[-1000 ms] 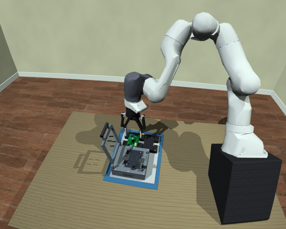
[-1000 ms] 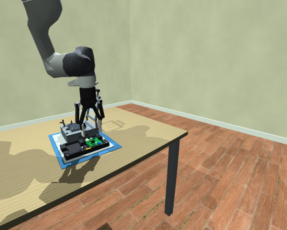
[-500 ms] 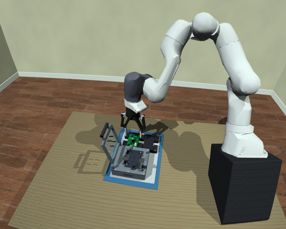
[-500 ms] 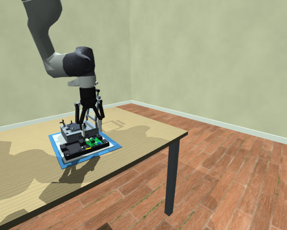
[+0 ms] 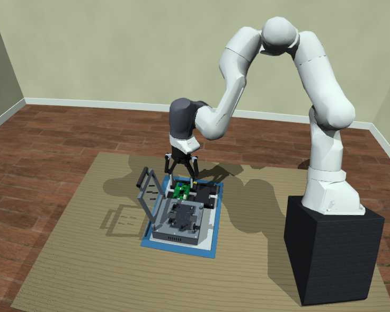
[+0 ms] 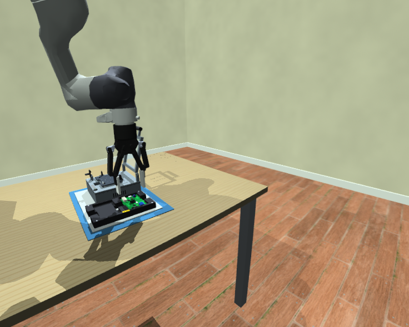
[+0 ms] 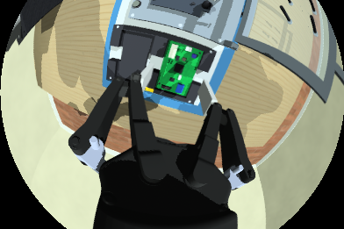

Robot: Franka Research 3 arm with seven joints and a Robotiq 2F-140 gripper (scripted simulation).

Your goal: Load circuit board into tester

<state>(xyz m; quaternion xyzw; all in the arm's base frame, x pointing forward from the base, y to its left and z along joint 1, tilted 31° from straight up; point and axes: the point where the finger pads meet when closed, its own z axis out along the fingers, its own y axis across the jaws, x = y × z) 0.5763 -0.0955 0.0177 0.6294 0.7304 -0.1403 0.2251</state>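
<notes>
Now: the green circuit board 80 mm below my hand. The rest, counted from my hand: lid 70 mm ahead, 180 mm to the left, 90 mm above.
</notes>
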